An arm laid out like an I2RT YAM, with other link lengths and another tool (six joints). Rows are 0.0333 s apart.
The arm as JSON. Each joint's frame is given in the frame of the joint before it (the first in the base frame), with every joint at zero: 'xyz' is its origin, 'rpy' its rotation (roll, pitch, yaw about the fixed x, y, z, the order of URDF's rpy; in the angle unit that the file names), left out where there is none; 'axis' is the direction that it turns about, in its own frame. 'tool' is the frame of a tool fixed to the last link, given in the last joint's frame.
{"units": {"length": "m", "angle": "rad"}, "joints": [
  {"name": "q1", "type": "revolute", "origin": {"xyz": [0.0, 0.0, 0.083]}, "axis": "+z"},
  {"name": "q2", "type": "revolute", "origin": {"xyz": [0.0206, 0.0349, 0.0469]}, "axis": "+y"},
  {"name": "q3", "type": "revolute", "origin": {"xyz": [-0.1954, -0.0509, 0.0]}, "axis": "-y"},
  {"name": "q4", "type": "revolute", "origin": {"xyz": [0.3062, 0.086, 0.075]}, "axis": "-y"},
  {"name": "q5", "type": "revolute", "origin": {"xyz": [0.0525, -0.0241, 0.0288]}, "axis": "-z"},
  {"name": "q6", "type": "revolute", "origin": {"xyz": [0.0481, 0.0, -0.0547]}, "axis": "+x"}
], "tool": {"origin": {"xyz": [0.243, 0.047, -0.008], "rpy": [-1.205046, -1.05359, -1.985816]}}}
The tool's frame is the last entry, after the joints.
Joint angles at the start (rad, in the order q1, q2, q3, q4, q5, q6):
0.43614, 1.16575, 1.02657, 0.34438, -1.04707, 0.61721
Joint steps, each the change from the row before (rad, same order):
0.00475, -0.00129, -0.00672, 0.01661, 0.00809, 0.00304
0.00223, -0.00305, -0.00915, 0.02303, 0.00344, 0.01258
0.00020, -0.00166, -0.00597, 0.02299, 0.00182, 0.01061
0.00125, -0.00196, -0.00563, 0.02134, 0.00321, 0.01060
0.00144, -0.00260, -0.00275, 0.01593, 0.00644, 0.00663
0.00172, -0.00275, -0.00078, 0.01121, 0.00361, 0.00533
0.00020, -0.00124, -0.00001, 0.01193, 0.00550, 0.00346
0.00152, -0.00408, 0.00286, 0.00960, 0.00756, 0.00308
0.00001, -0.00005, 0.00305, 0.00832, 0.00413, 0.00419
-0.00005, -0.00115, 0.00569, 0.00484, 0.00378, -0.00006
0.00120, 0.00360, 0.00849, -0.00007, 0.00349, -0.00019
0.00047, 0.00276, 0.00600, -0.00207, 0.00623, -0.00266
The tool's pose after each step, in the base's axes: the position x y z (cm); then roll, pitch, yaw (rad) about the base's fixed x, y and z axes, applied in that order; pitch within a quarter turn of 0, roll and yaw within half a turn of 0. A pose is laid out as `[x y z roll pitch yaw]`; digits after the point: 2 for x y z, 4 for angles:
[24.17 46.63 36.95 -1.2889 -0.6112 -0.4081]
[24.10 46.64 37.09 -1.2776 -0.6099 -0.4143]
[24.08 46.61 37.30 -1.2642 -0.6118 -0.4222]
[24.04 46.59 37.53 -1.2514 -0.6127 -0.4300]
[24.06 46.58 37.83 -1.2380 -0.6152 -0.4416]
[23.99 46.57 38.14 -1.2269 -0.6178 -0.4489]
[24.06 46.54 38.44 -1.2144 -0.6215 -0.4607]
[24.04 46.49 38.98 -1.1979 -0.6268 -0.4755]
[24.10 46.46 39.32 -1.1875 -0.6287 -0.4847]
[24.11 46.41 39.75 -1.1749 -0.6347 -0.4958]
[24.17 46.45 40.04 -1.1690 -0.6366 -0.5014]
[24.35 46.48 40.23 -1.1650 -0.6379 -0.5097]

